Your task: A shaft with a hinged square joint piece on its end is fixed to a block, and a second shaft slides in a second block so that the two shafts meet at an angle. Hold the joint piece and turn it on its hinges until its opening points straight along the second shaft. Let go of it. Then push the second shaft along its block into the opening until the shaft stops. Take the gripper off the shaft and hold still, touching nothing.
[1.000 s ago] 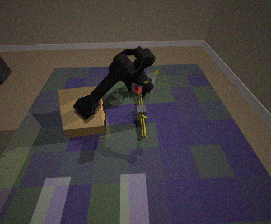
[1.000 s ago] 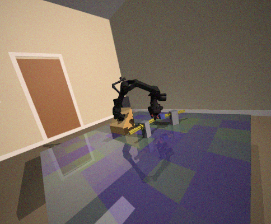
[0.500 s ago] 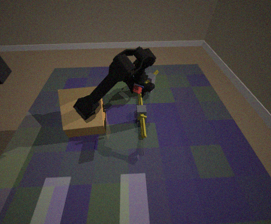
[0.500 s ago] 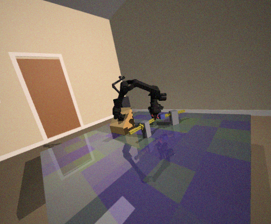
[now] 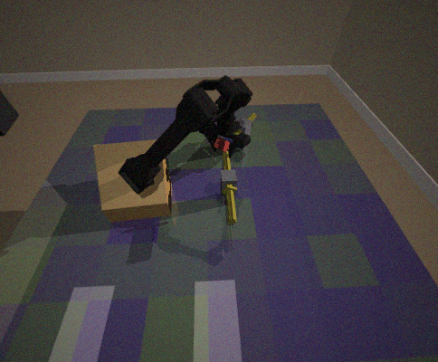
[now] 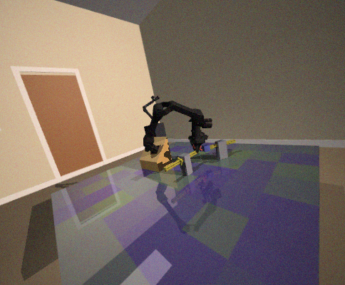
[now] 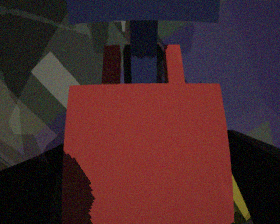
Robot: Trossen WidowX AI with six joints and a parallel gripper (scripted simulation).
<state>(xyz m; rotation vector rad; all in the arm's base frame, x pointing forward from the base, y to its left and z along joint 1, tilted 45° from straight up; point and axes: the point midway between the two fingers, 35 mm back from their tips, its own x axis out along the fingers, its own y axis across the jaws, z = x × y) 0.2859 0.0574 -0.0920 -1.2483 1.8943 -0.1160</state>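
The dark red joint piece is 3 cm above my gripper tip and 2 cm to the left of it.
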